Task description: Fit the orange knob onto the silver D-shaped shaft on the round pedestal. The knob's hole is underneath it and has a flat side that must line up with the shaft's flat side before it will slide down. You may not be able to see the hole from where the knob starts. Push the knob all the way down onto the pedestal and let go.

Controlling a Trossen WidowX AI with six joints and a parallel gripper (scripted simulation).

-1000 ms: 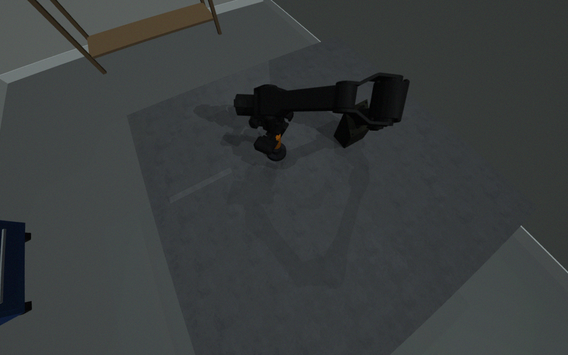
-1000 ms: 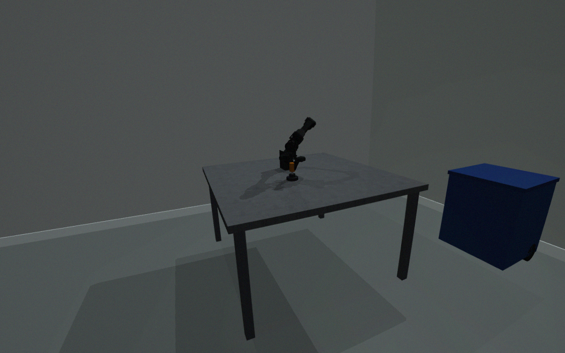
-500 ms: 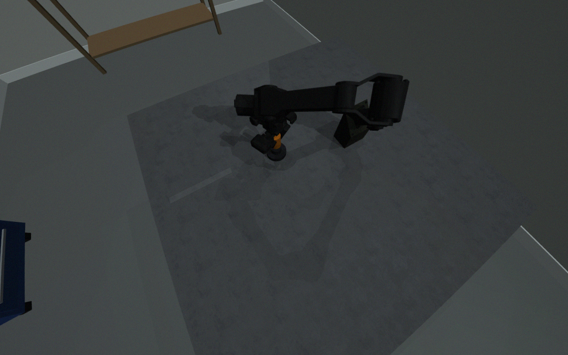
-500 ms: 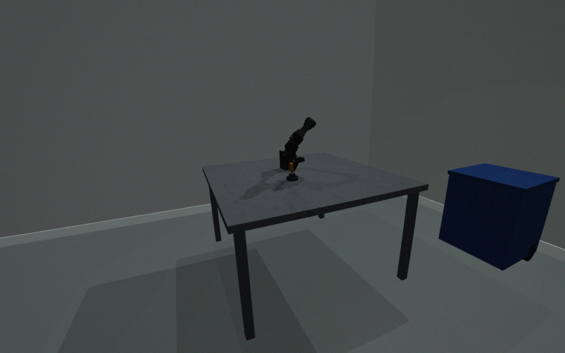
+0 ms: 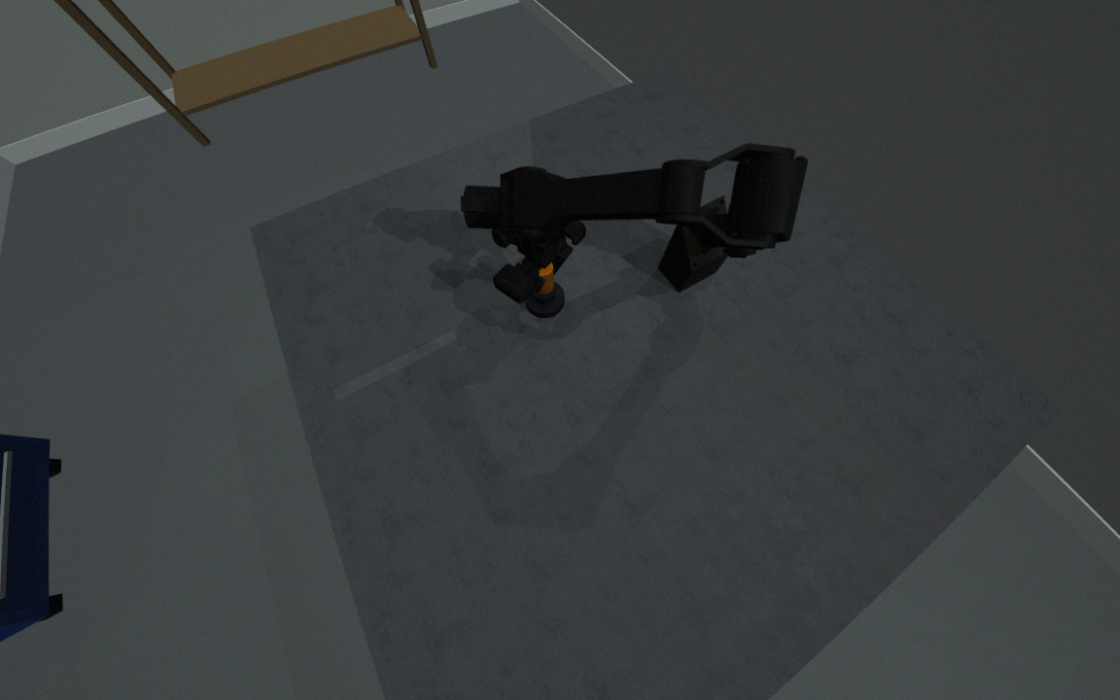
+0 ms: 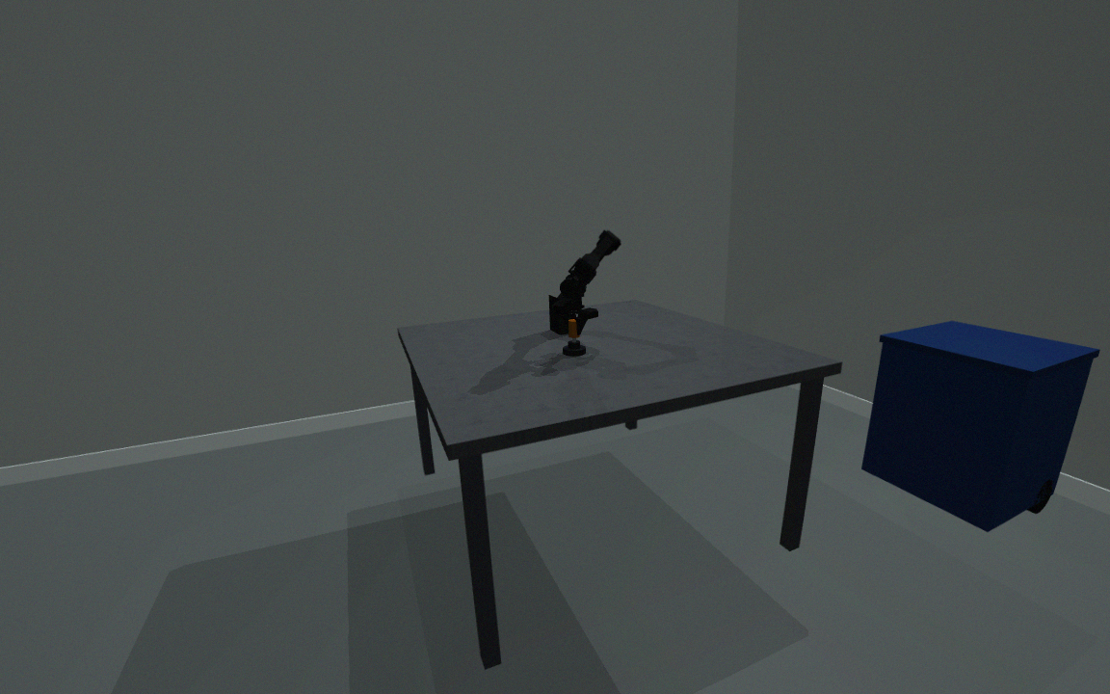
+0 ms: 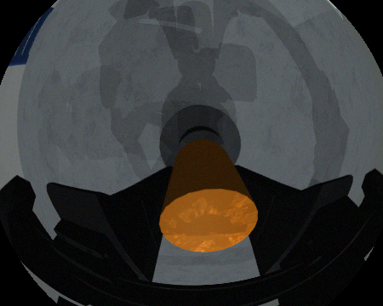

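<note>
Now: the orange knob 4 cm above my gripper tip. Also, from my gripper tip: pedestal (4 cm below).
</note>
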